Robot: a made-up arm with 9 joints.
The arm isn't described. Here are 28 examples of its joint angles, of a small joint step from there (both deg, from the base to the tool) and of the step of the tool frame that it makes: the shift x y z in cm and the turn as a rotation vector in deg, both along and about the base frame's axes.
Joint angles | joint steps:
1: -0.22 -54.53 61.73 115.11 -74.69 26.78 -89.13 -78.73 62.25 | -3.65 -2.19 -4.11 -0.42 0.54 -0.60 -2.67 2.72 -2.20
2: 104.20 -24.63 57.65 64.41 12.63 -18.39 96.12 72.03 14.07 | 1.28 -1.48 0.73 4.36 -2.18 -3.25 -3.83 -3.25 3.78
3: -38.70 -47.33 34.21 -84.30 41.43 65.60 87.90 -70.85 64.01 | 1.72 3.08 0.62 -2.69 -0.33 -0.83 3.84 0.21 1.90
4: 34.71 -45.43 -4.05 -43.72 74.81 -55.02 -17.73 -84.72 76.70 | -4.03 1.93 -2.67 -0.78 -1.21 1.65 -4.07 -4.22 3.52
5: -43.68 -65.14 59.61 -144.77 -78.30 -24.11 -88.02 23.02 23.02 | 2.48 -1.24 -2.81 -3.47 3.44 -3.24 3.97 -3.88 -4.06
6: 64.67 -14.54 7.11 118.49 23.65 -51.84 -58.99 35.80 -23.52 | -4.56 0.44 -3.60 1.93 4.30 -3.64 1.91 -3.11 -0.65
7: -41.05 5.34 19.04 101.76 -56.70 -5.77 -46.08 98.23 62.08 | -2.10 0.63 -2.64 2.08 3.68 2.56 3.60 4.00 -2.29
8: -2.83 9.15 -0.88 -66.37 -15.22 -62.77 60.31 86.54 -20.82 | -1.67 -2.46 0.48 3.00 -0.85 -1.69 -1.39 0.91 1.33
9: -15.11 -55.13 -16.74 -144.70 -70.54 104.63 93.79 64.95 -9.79 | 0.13 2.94 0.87 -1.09 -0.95 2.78 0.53 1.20 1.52
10: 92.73 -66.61 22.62 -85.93 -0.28 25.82 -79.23 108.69 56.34 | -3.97 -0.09 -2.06 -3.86 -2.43 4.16 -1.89 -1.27 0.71
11: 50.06 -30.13 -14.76 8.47 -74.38 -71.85 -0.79 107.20 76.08 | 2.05 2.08 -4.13 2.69 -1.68 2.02 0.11 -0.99 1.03
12: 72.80 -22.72 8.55 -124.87 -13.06 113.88 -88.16 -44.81 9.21 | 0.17 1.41 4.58 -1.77 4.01 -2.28 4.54 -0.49 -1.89
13: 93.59 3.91 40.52 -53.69 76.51 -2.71 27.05 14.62 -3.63 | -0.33 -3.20 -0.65 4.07 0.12 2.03 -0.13 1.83 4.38
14: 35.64 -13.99 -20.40 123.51 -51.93 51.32 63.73 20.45 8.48 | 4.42 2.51 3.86 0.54 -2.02 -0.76 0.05 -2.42 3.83
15: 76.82 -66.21 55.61 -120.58 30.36 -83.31 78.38 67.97 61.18 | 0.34 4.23 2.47 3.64 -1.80 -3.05 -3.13 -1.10 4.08
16: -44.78 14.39 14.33 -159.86 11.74 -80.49 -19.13 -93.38 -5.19 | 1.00 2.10 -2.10 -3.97 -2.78 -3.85 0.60 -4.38 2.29
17: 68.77 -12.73 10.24 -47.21 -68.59 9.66 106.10 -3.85 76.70 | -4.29 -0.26 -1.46 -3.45 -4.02 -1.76 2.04 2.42 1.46
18: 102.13 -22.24 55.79 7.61 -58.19 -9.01 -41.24 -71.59 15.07 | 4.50 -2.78 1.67 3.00 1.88 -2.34 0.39 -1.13 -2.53
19: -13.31 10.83 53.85 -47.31 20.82 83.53 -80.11 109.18 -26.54 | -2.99 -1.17 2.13 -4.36 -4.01 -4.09 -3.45 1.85 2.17
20: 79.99 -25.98 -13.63 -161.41 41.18 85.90 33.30 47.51 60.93 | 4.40 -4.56 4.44 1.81 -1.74 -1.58 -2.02 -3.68 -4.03
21: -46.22 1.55 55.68 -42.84 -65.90 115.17 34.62 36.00 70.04 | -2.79 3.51 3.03 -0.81 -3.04 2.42 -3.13 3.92 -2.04
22: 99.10 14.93 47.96 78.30 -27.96 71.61 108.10 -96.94 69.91 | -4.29 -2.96 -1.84 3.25 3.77 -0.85 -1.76 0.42 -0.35
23: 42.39 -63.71 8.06 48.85 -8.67 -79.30 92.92 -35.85 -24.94 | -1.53 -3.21 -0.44 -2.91 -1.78 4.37 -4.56 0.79 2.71
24: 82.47 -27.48 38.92 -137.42 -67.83 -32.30 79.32 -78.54 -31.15 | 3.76 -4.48 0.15 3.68 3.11 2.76 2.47 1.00 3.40
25: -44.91 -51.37 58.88 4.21 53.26 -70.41 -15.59 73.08 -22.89 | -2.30 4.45 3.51 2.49 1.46 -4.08 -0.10 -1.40 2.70
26: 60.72 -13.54 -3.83 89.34 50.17 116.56 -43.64 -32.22 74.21 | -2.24 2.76 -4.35 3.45 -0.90 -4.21 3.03 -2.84 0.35
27: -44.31 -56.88 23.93 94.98 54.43 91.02 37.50 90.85 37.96 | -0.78 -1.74 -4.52 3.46 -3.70 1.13 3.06 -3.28 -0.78
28: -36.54 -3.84 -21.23 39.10 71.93 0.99 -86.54 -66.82 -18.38 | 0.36 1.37 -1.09 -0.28 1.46 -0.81 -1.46 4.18 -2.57
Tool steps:
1: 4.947 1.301 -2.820 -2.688 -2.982 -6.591
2: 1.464 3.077 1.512 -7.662 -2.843 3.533
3: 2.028 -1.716 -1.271 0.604 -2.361 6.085
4: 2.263 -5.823 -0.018 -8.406 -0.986 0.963
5: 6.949 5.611 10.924 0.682 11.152 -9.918
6: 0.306 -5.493 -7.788 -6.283 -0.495 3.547
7: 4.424 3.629 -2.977 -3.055 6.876 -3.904
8: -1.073 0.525 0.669 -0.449 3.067 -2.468
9: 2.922 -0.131 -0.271 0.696 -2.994 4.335
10: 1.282 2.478 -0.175 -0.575 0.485 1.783
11: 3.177 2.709 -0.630 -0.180 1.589 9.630
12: -0.059 -1.071 1.417 2.384 1.993 -6.466
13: 1.685 1.069 -1.919 1.269 -1.687 0.873
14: -2.251 3.204 -0.883 9.580 2.921 -3.074
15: 3.764 -2.620 9.123 7.644 -0.716 -10.681
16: 3.135 3.769 7.362 5.786 4.615 -3.514
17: 2.140 -7.007 2.256 -8.788 -0.442 -0.179
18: -4.582 0.609 -0.983 1.801 3.594 0.829
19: 0.305 -0.609 -0.107 -5.393 8.640 -8.861
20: -2.397 -0.207 -2.538 3.641 6.148 -0.240
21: -2.890 1.326 -1.212 -6.761 -0.305 8.251
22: -1.700 2.217 -0.046 -1.505 -2.623 -1.191
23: -2.526 -0.521 3.244 -3.235 5.138 -0.472
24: 0.508 -0.643 1.731 -2.041 -6.687 -1.894
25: 4.859 1.142 0.694 -3.541 -0.516 6.333
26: -3.335 4.697 5.386 -0.152 -8.393 7.425
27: -3.822 0.403 -2.267 -5.213 6.946 2.268
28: -0.677 -2.549 -2.458 -4.996 4.019 -2.495
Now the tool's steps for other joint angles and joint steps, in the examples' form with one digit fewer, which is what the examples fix.
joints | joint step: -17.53 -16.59 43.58 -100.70 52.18 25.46 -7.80 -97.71 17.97 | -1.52 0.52 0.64 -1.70 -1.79 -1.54 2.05 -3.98 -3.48
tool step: -1.05 2.43 0.17 -0.38 1.89 -4.05
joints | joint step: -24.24 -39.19 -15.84 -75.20 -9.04 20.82 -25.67 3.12 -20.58 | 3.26 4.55 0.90 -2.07 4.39 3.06 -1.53 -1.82 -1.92
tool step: 5.48 -6.55 -2.40 0.60 -1.44 10.79
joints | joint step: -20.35 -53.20 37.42 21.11 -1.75 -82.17 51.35 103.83 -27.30 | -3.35 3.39 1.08 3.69 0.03 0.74 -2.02 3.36 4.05
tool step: 3.30 -5.09 -2.00 -2.70 1.35 8.40
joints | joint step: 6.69 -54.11 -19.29 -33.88 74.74 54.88 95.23 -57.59 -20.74 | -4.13 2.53 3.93 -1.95 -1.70 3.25 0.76 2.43 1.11
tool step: -2.66 4.40 0.16 -4.24 -5.27 1.96
